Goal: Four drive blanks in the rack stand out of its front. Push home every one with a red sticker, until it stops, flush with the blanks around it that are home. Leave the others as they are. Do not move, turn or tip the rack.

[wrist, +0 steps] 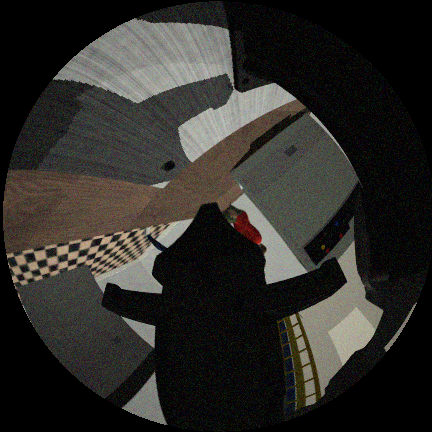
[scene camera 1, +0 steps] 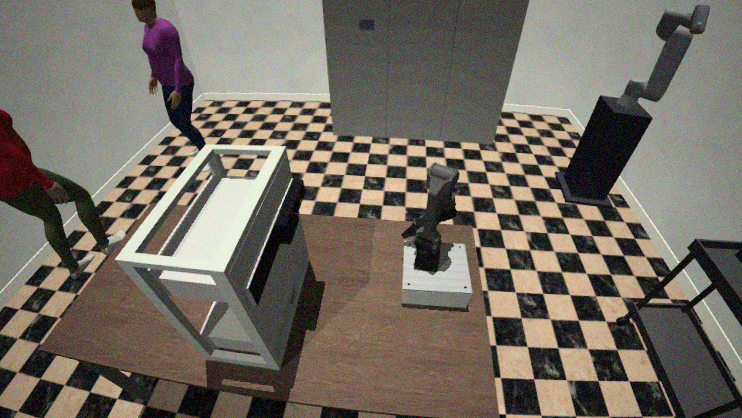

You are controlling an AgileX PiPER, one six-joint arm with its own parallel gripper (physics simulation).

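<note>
The rack (scene camera 1: 251,210) (wrist: 300,180) stands upright on the left of the brown floor panel in the scene view; its grey front faces my arm. Its black drive bay (scene camera 1: 284,220) (wrist: 314,250) shows dark blanks with tiny stickers. In the wrist view I make out a yellow sticker (wrist: 323,247), a red sticker (wrist: 327,251), another red sticker (wrist: 341,235) and a blue sticker (wrist: 336,224). How far each blank stands out is too small to tell. My gripper (scene camera 1: 406,234) (wrist: 210,212) is shut with its fingertips together, near my base, well apart from the rack.
My arm stands on a pale base block (scene camera 1: 436,298). A person in red (scene camera 1: 18,155) (wrist: 247,227) and a person in purple (scene camera 1: 165,51) are beyond the rack. A tall grey cabinet (scene camera 1: 420,67), a black pedestal (scene camera 1: 607,150) with another arm, and a dark cart (scene camera 1: 724,243) stand around.
</note>
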